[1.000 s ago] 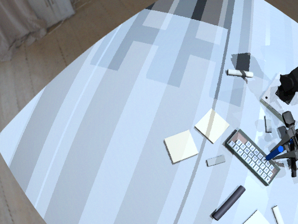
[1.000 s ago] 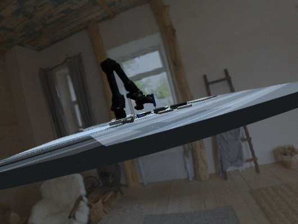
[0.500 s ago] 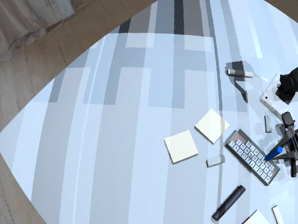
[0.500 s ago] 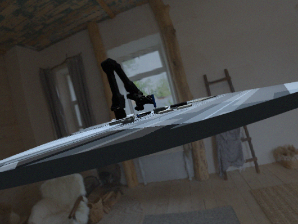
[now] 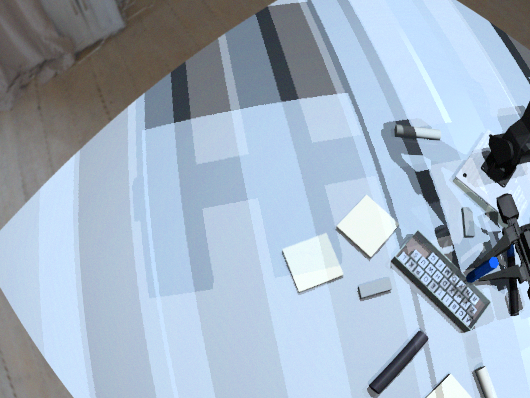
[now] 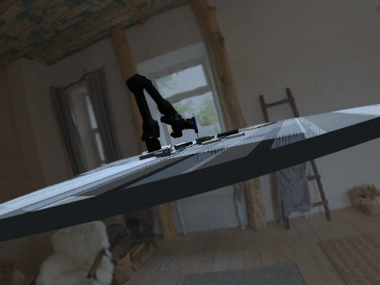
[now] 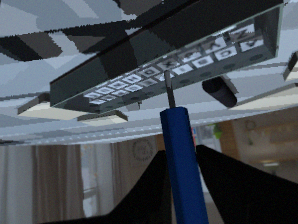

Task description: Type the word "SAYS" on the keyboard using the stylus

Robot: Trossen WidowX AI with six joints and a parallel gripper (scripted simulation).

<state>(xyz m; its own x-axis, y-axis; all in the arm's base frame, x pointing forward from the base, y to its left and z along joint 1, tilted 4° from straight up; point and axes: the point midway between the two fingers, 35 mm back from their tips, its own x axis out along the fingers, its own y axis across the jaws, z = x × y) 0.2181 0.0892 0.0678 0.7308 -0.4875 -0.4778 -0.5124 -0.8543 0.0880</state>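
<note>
Now: the grey eraser 100 mm ahead of my gripper tip, 120 mm to the right of it and 80 mm below it. From my gripper tip the other things lie so: stylus tip 50 mm below; then dark cylinder 170 mm ahead, 70 mm below; then stylus 10 mm below.
</note>
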